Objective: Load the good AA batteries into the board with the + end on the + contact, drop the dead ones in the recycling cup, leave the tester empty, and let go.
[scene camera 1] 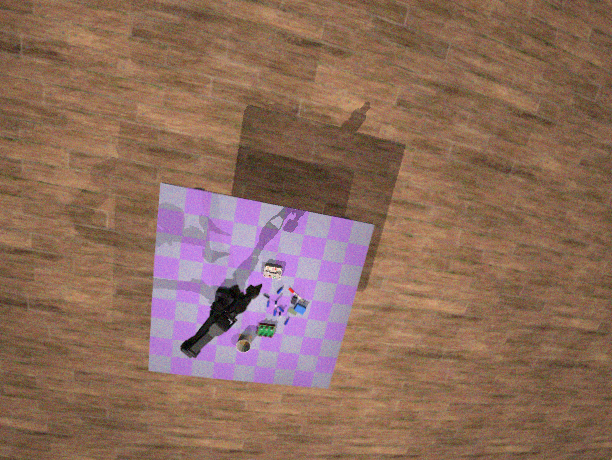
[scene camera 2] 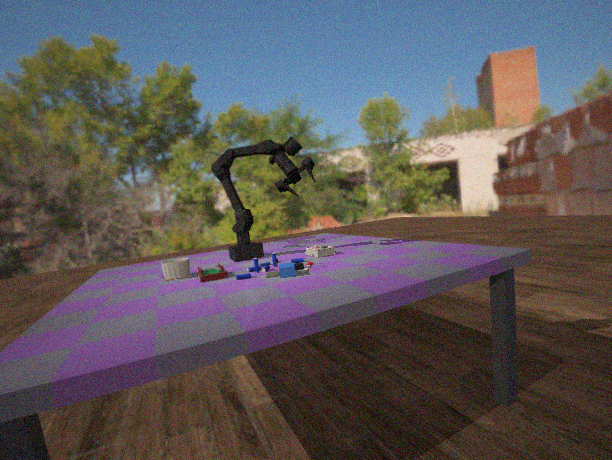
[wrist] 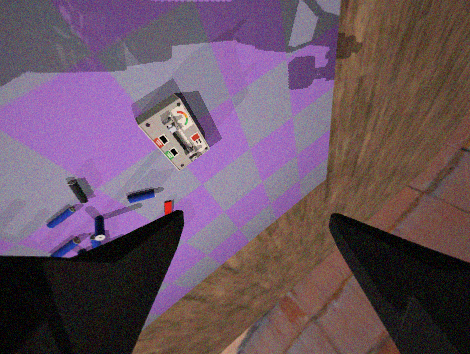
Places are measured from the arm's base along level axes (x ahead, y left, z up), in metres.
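Pixels of known places: gripper, fingertip midpoint: (scene camera 1: pixel 258 287) (scene camera 2: pixel 306 189) (wrist: pixel 256 218); arm's base at its link origin: (scene camera 1: pixel 222 302) (scene camera 2: pixel 244 244).
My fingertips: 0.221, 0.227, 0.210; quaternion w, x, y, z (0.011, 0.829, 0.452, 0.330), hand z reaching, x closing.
Ahead of a thing's pixels: the offset from my fingertips to its top centre, as dx, dy, dz. Level surfaces: height alone.
The pale tester {+0.064, -0.009, -0.225} (scene camera 1: pixel 273 271) (scene camera 2: pixel 320 251) (wrist: pixel 155 122) sits on the table, with a dial and a long slot on top; whether the slot holds a battery is unclear. Several batteries lie or stand near it: a blue one {+0.125, -0.140, -0.254} (wrist: pixel 141 195) and a dark one {+0.042, -0.191, -0.258} (wrist: pixel 77 190) lie flat, and a blue one {+0.108, -0.224, -0.218} (scene camera 2: pixel 274 259) stands upright. The green board with red ends {+0.066, -0.439, -0.230} (scene camera 1: pixel 266 330) (scene camera 2: pixel 212 274) is beside the round cup {-0.070, -0.537, -0.208} (scene camera 1: pixel 243 345) (scene camera 2: pixel 175 268), whose contents are unclear. My gripper (scene camera 2: pixel 305 187) (wrist: pixel 256 218) is open and empty, high above the table. Battery + ends are too small to tell.
A blue block {+0.272, -0.253, -0.238} (scene camera 1: pixel 300 309) (scene camera 2: pixel 287 270) stands beside the batteries, with an olive piece {+0.227, -0.285, -0.265} (scene camera 1: pixel 291 311) (scene camera 2: pixel 272 274) next to it. A small red piece {+0.239, -0.166, -0.260} (scene camera 1: pixel 291 290) (scene camera 2: pixel 310 263) (wrist: pixel 168 206) lies nearby. The checkered table {dz -0.268} (scene camera 1: pixel 175 362) (scene camera 2: pixel 280 315) ends at wooden flooring.
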